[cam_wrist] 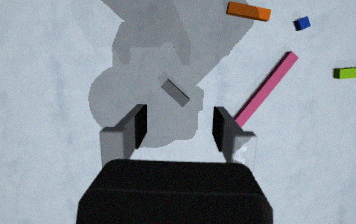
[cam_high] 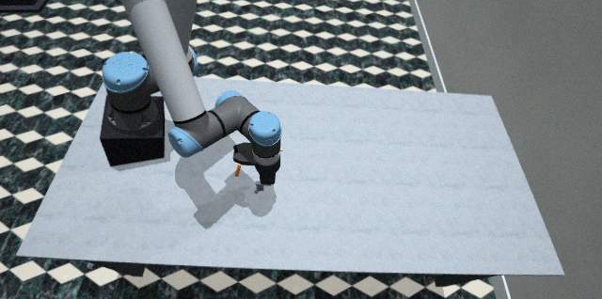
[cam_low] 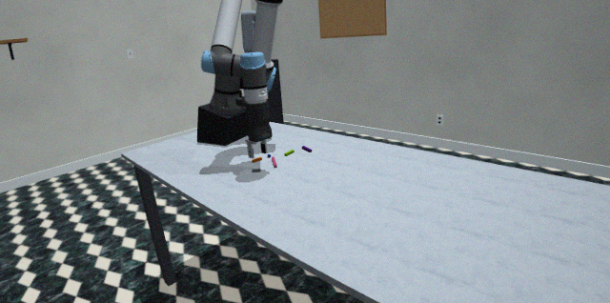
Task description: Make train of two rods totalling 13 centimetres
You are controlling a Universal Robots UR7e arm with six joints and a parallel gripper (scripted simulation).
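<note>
My hand is 90 mm past the orange rod, 70 mm to the right of it and 70 mm above it. Round my hand: small blue rod 70 mm behind, 120 mm to the left, 70 mm below; pink rod 10 mm behind, 90 mm to the left, 70 mm below; grey rod 10 mm behind, 70 mm below.
</note>
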